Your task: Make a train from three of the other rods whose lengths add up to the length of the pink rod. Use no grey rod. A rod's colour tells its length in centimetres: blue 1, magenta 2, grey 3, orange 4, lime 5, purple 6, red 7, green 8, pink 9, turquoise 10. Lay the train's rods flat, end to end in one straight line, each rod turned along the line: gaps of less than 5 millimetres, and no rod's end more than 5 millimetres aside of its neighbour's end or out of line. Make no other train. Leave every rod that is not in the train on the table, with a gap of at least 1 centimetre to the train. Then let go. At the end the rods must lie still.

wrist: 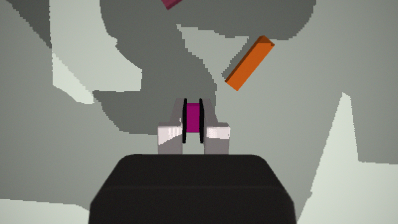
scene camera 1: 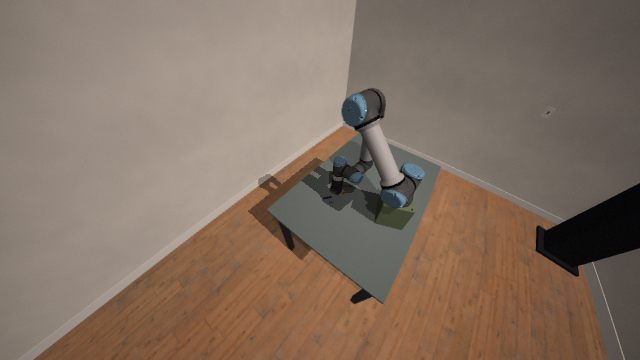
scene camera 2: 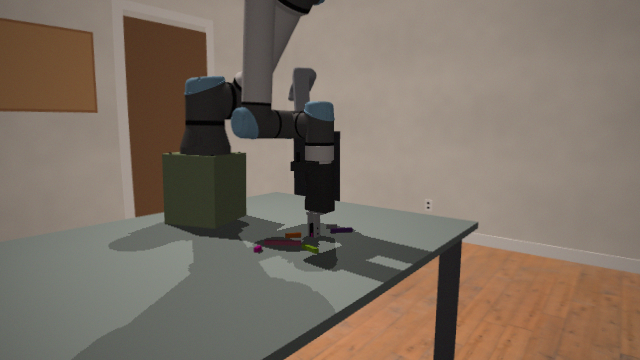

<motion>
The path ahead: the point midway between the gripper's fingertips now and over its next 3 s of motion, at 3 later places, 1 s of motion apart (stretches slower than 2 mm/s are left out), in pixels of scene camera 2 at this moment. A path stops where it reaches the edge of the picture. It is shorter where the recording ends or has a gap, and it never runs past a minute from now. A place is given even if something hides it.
My gripper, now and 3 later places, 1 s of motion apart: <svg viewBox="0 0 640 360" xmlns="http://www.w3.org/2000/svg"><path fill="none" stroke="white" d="M313 236L313 215L312 199L257 209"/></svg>
</motion>
